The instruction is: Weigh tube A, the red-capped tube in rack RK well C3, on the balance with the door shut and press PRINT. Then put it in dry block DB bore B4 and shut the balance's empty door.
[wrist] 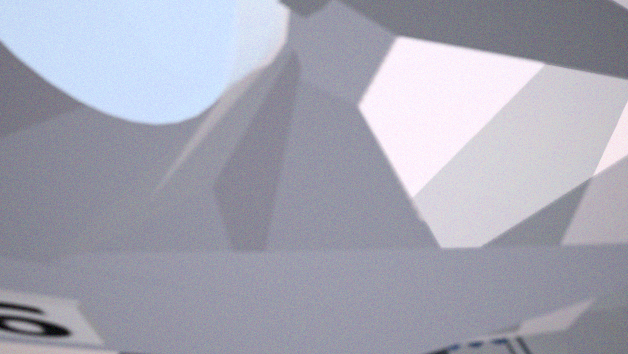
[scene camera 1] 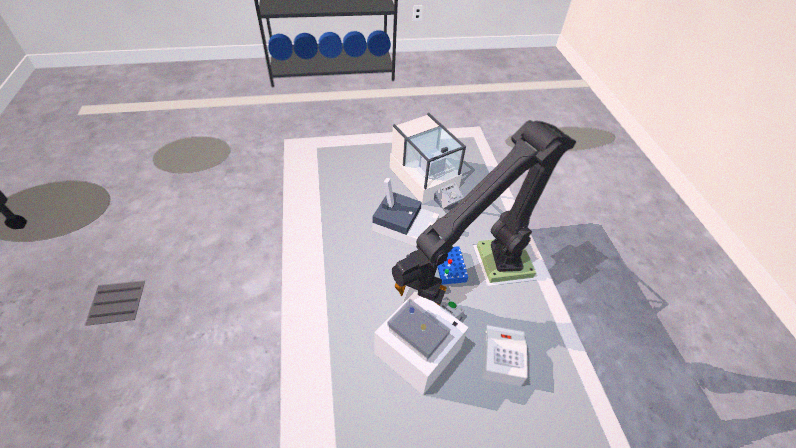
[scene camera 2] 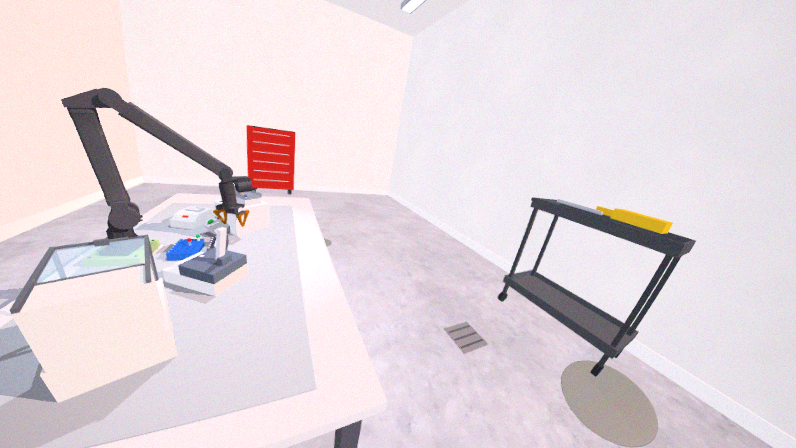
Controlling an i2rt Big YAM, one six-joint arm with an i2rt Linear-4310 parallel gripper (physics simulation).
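Places are measured from the arm's base along level axes (x ahead, y left, z up), in millimetres.
Pixels of known places: gripper, fingertip midpoint: (scene camera 2: 234, 225); arm's base, link origin: (scene camera 1: 505, 256).
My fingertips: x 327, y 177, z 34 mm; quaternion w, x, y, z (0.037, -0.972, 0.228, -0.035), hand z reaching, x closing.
For each thing: its top centre in the pictures, then the offset to it from my fingertips. "spot": a spot on its surface instead.
- Red-capped tube A, top centre: (scene camera 1: 450, 260) (scene camera 2: 188, 239) 6 mm down, 125 mm back, 149 mm right
- blue rack, top centre: (scene camera 1: 451, 262) (scene camera 2: 186, 245) 30 mm down, 134 mm back, 159 mm right
- green-capped tube, top centre: (scene camera 1: 447, 270) (scene camera 2: 197, 235) 6 mm down, 109 mm back, 109 mm right
- balance, top centre: (scene camera 2: 97, 249) (scene camera 1: 435, 139) 162 mm up, 113 mm back, 566 mm right
- dark block with an upright pale post, surface spot: (scene camera 1: 389, 194) (scene camera 2: 221, 242) spot: 86 mm up, 65 mm ahead, 369 mm right
- white box with a grey top, top centre: (scene camera 1: 434, 309) (scene camera 2: 232, 192) 130 mm up, 25 mm back, 103 mm left
- green button, top centre: (scene camera 1: 452, 303) 14 mm up, 103 mm back, 23 mm left
- keypad device, top centre: (scene camera 1: 507, 347) (scene camera 2: 191, 210) 10 mm up, 239 mm back, 166 mm left
Red-capped tube A (scene camera 1: 450, 261) (scene camera 2: 189, 240) stands in the blue rack (scene camera 1: 460, 274) (scene camera 2: 181, 251); its well label is unreadable. A green-capped tube (scene camera 1: 446, 271) (scene camera 2: 197, 236) stands near it. My gripper (scene camera 1: 421, 290) (scene camera 2: 232, 219) is open and empty, fingers down, beside the rack towards the white box. The balance (scene camera 1: 403, 169) (scene camera 2: 100, 329) has a glass chamber; its door position is unclear. Its small panel (scene camera 1: 448, 194) faces the arm. Which block is DB I cannot tell. The wrist view shows blurred grey and white surfaces and part of a printed label; the fingers and tube A do not show there.
A dark block with an upright pale post (scene camera 1: 389, 194) (scene camera 2: 221, 243) stands between balance and rack. A white box with a grey top (scene camera 1: 418, 330), a green button (scene camera 1: 452, 304) and a keypad device (scene camera 1: 506, 356) (scene camera 2: 188, 217) stand on the gripper's other side.
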